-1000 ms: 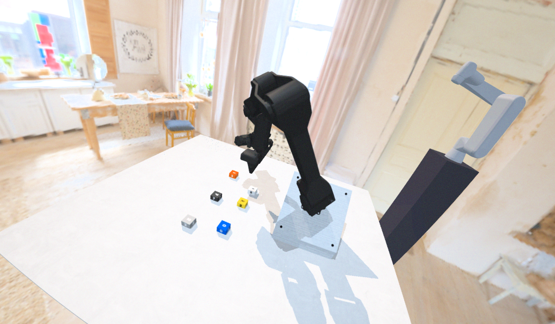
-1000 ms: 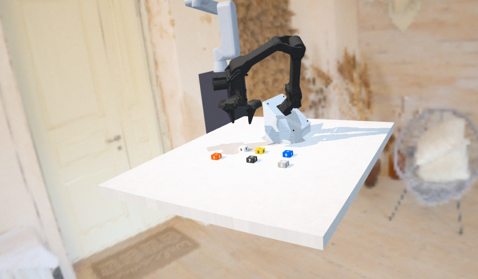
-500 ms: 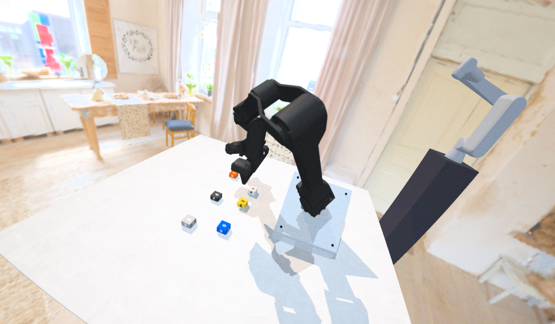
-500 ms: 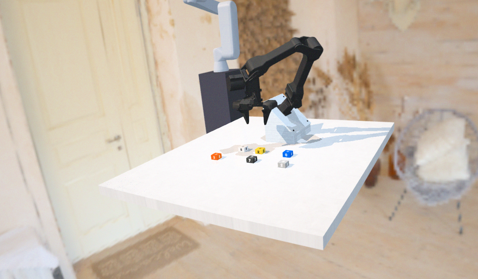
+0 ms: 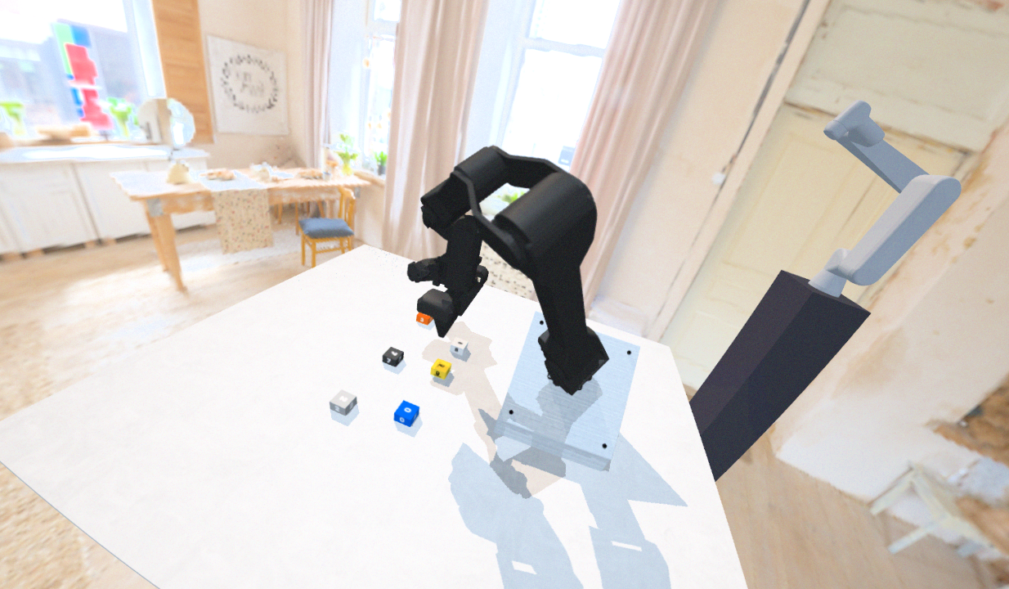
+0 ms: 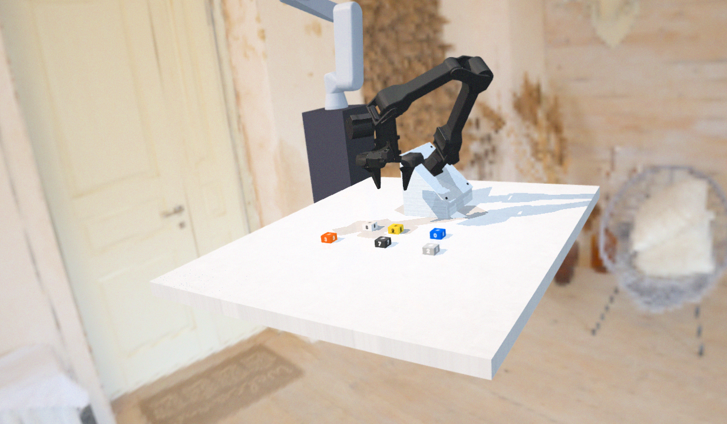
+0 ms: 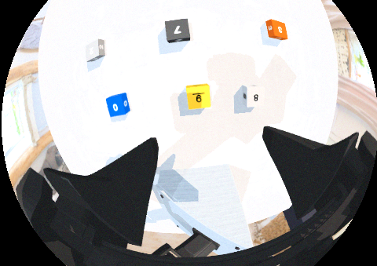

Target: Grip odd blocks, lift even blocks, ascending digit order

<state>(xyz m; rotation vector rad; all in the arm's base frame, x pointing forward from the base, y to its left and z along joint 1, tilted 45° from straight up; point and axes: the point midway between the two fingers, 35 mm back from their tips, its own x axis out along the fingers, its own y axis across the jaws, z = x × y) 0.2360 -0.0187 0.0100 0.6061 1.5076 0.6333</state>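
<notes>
The blue block marked 0 lies 130 mm to the left of my gripper tip, 110 mm below it and 10 mm ahead of it. From my gripper tip the other things lie so: yellow block: 110 mm below; then white block marked 8: 110 mm below, 90 mm to the right; then black block marked 7: 110 mm below, 110 mm ahead, 20 mm to the left.
</notes>
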